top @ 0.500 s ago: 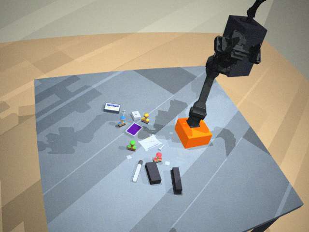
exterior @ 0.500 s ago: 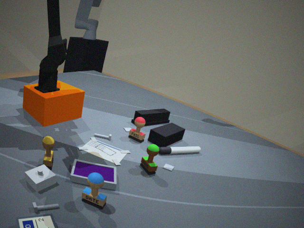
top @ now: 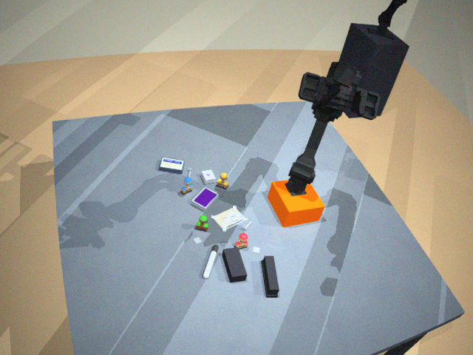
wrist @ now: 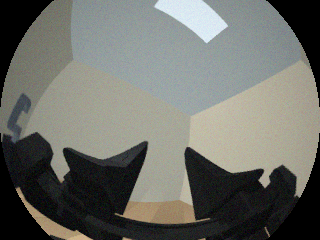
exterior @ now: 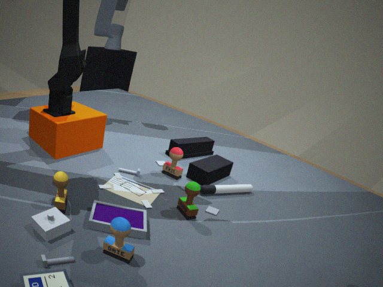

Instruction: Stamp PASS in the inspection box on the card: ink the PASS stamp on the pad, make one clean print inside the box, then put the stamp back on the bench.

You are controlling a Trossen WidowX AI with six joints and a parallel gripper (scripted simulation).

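My gripper tip is now 70 cm above the green stamp, 27 cm to the left of it and 16 cm short of it. The rest, counted from my gripper tip: red stamp: 70 cm below, 16 cm to the right, 5 cm ahead; then card: 72 cm below, 29 cm to the right, 4 cm ahead; then white marker: 71 cm below, 16 cm ahead, 14 cm to the right.
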